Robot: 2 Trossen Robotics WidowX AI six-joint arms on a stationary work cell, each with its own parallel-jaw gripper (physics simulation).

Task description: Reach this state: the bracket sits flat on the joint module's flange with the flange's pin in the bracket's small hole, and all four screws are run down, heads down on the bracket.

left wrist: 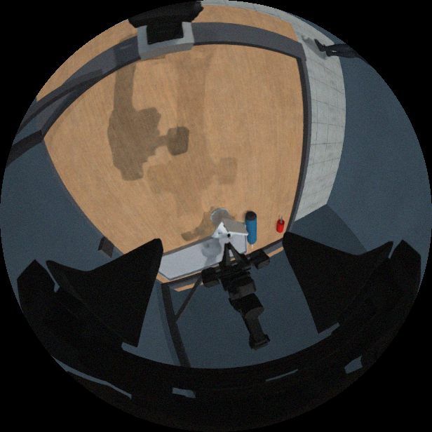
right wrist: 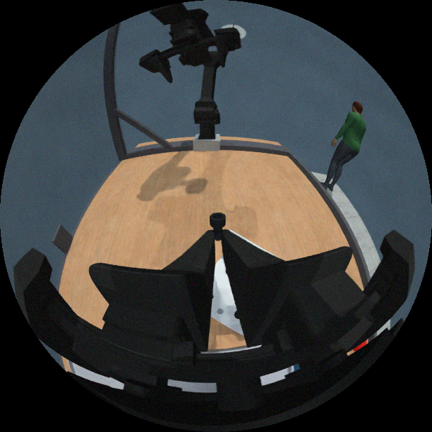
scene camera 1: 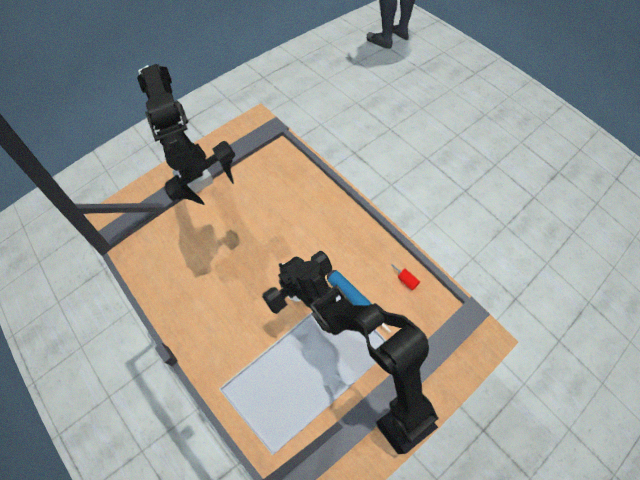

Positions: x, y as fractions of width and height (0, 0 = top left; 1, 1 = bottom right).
my left gripper: left wrist 0.52, 0.56; right wrist 0.45, 0.17; scene camera 1 0.34, 0.40
my right gripper: left wrist 0.53, 0.56; right wrist 0.50, 0.55; scene camera 1 0.44, 0.56
